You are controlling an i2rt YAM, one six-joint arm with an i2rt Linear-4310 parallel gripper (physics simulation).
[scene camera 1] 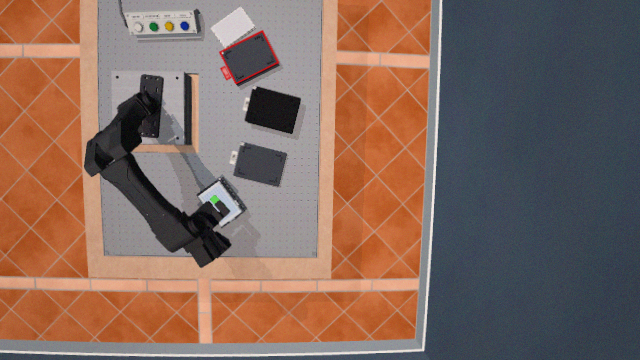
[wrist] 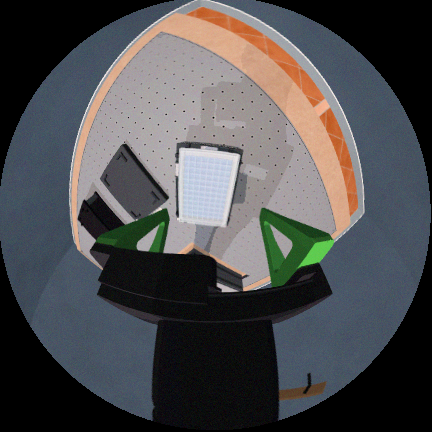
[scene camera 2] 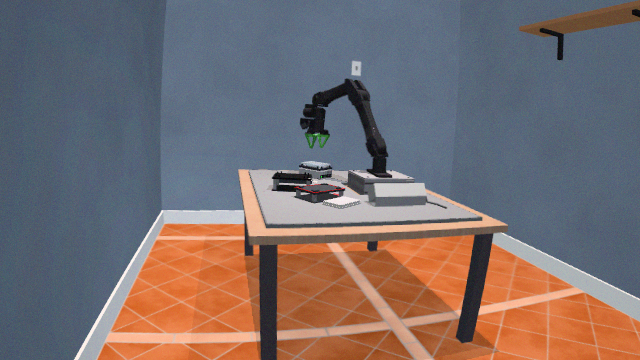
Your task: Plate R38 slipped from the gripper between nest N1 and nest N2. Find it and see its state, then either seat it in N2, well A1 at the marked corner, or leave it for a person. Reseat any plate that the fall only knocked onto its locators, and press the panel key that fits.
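Frame: origin at the arm's base, x ahead, y right, z down, level; millimetres.
Where they show: gripper, fingertip midpoint: [scene camera 1: 212,214] [wrist: 213,212] [scene camera 2: 316,148]; arm's base at its link origin: [scene camera 1: 150,106] [scene camera 2: 378,174].
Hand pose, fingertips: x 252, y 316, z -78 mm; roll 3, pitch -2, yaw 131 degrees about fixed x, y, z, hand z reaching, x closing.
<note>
Things, the pixels of their centre, and the offset from my fingertips.
- white plate at the middle of its body: [scene camera 2: 342,202] [scene camera 1: 233,27] dy -621, dx -25, dz +139 mm
- red-rimmed nest at the middle of its body: [scene camera 1: 249,58] [scene camera 2: 319,192] dy -519, dx +45, dz +124 mm
- plate with pale blue wells, body centre: [wrist: 204,190] [scene camera 1: 219,204] [scene camera 2: 315,163] dy -20, dx +2, dz +79 mm
- boxy base at the middle of its body: [scene camera 2: 315,172] dy -22, dx +2, dz +125 mm
- Nest N2 at the middle of its body: [wrist: 129,186] [scene camera 1: 260,164] [scene camera 2: 295,178] dy -165, dx +117, dz +135 mm
- black nest N1 at the middle of its body: [scene camera 1: 273,110] [wrist: 99,224] [scene camera 2: 292,181] dy -354, dx +144, dz +112 mm
- key panel at the middle of its body: [scene camera 2: 397,192] [scene camera 1: 164,22] dy -600, dx -246, dz +105 mm
A white plate [scene camera 1: 233,26] [scene camera 2: 341,202] lies on the mat against the red-rimmed nest [scene camera 1: 249,57] [scene camera 2: 320,189]; its label is unreadable. A plate with pale blue wells [scene camera 1: 232,209] [scene camera 2: 315,164] [wrist: 207,187] sits on a boxy base [scene camera 2: 315,173] with dark corner posts; I cannot tell whether it is fully seated. My gripper [scene camera 2: 316,146] [wrist: 213,212] is open and empty, high above that plate. Nest N2 [scene camera 1: 260,164] [wrist: 134,181] is dark grey and holds no plate. The black nest N1 [scene camera 1: 272,110] [scene camera 2: 292,177] [wrist: 102,215] stands beside it, partly hidden in the wrist view.
The key panel [scene camera 1: 162,23] [scene camera 2: 397,195] has white, green, yellow and blue keys and stands at the mat's edge, with a cable. The arm's base plate [scene camera 1: 172,92] has a dark raised side and wooden edging. A wooden shelf [scene camera 2: 580,20] is on the wall.
</note>
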